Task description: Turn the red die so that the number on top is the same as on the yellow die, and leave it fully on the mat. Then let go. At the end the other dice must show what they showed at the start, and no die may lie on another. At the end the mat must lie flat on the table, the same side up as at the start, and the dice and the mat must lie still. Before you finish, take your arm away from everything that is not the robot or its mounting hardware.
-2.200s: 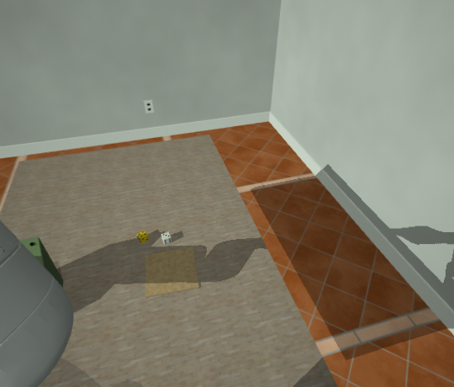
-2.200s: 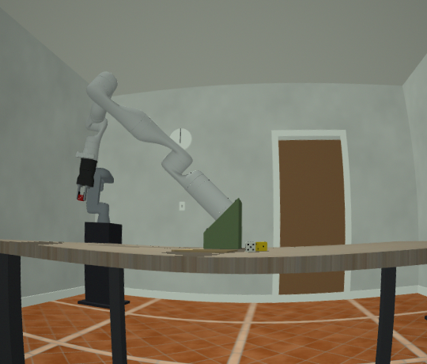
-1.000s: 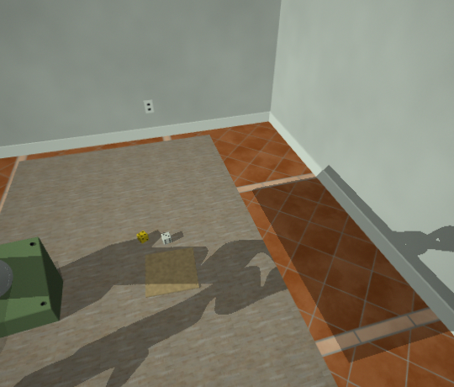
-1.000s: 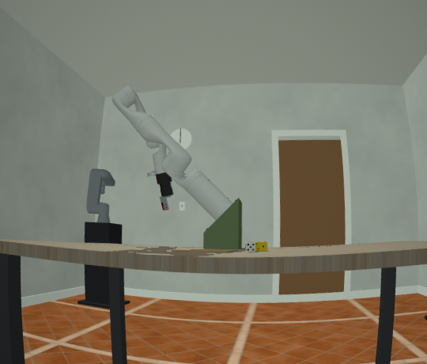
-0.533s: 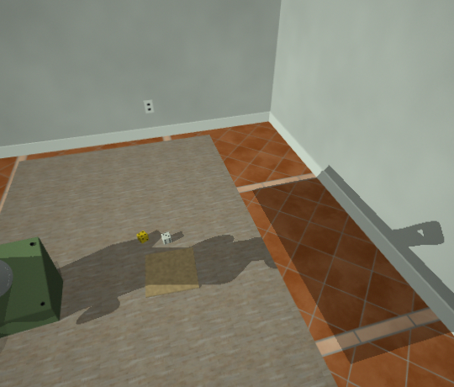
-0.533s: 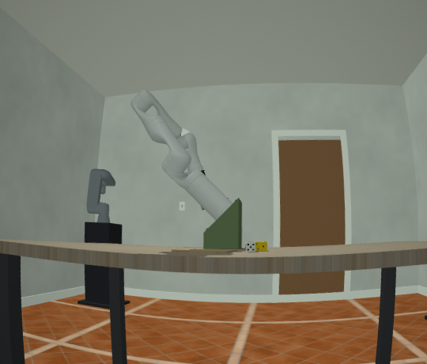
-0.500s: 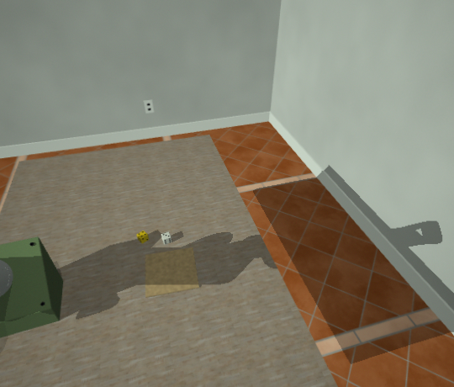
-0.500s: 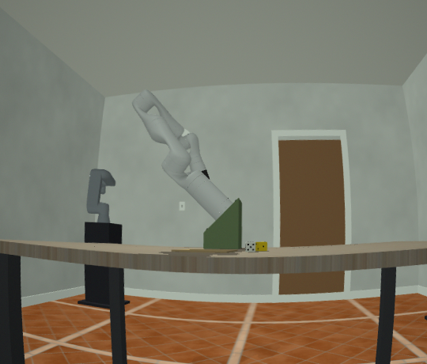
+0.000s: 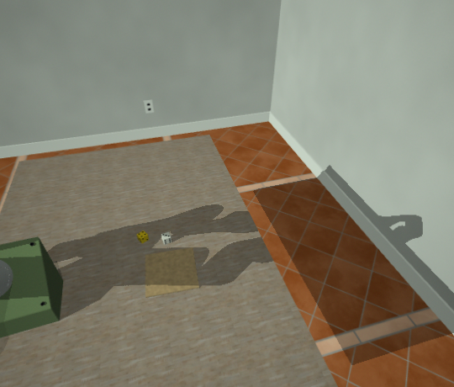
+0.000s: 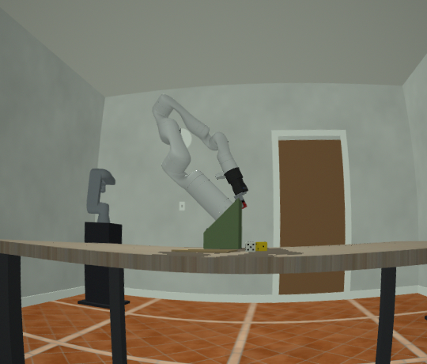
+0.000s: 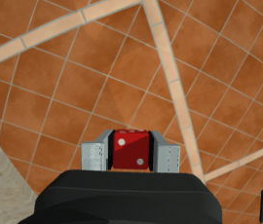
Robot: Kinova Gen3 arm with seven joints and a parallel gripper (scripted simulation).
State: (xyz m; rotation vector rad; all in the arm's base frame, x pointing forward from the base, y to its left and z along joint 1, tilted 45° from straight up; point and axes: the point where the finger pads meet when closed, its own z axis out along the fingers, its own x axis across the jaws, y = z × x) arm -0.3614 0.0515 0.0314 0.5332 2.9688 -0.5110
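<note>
Right now my hand is 75 cm short of the tan mat, 1 cm to the left of it and 20 cm above it. The rest, counted from my hand: red die (1 cm below); white die (75 cm ahead, 11 cm to the left, 19 cm below); yellow die (68 cm ahead, 13 cm to the left, 19 cm below).
</note>
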